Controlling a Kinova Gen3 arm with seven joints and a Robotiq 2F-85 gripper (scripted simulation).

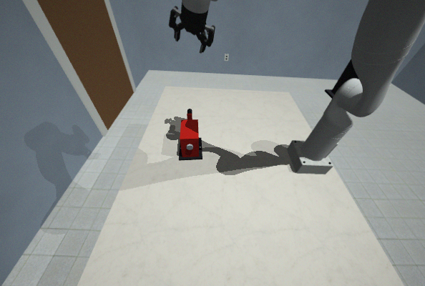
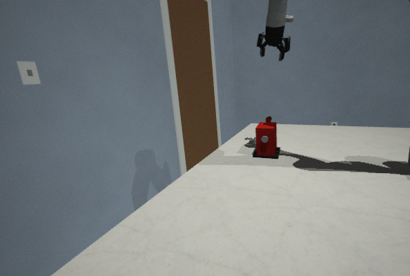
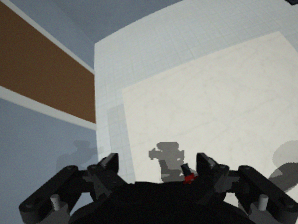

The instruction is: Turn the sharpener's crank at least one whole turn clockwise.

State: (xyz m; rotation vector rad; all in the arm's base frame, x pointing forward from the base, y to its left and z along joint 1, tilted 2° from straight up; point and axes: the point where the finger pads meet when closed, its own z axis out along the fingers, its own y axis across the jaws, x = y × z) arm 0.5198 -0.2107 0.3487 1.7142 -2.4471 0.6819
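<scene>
My hand is 1 cm short of the crank knob, 2 cm to the right of it and 29 cm above it.
</scene>
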